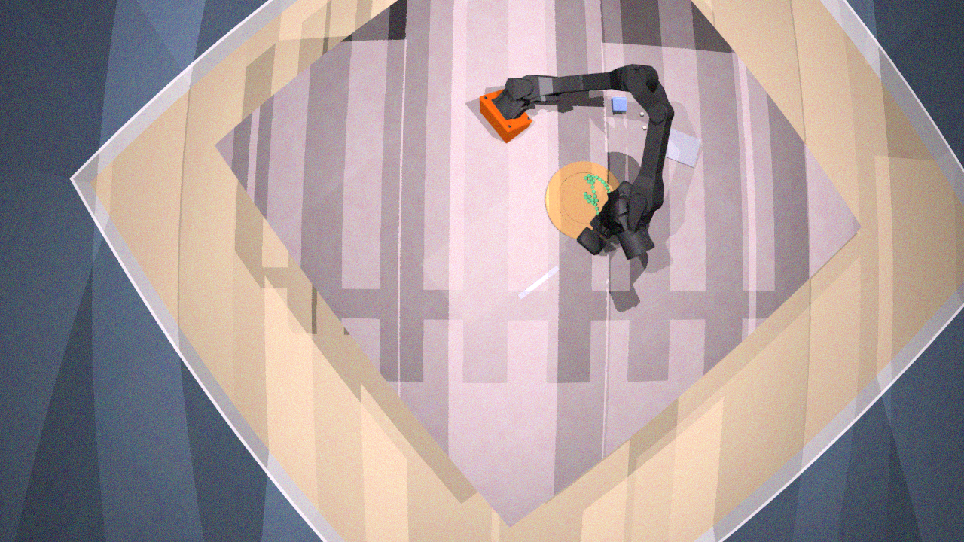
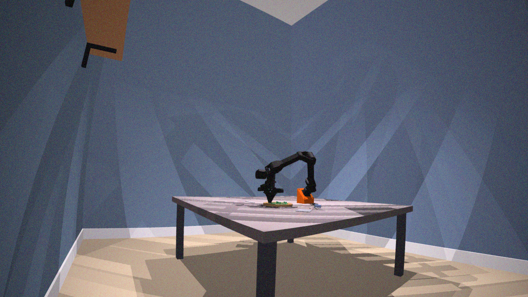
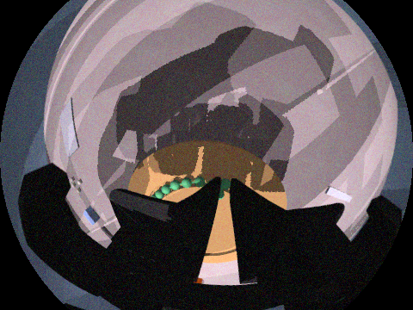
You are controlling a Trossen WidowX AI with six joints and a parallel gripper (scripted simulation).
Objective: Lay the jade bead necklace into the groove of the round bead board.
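The round tan bead board is 70 mm behind my gripper tip and 10 mm below it. The rest, counted from my gripper tip: white strip (220 mm to the right, 30 mm ahead, 20 mm below); then pale square sheet (300 mm to the left, 50 mm behind, 20 mm below); then blue cube (230 mm behind, 220 mm to the left, 10 mm below).
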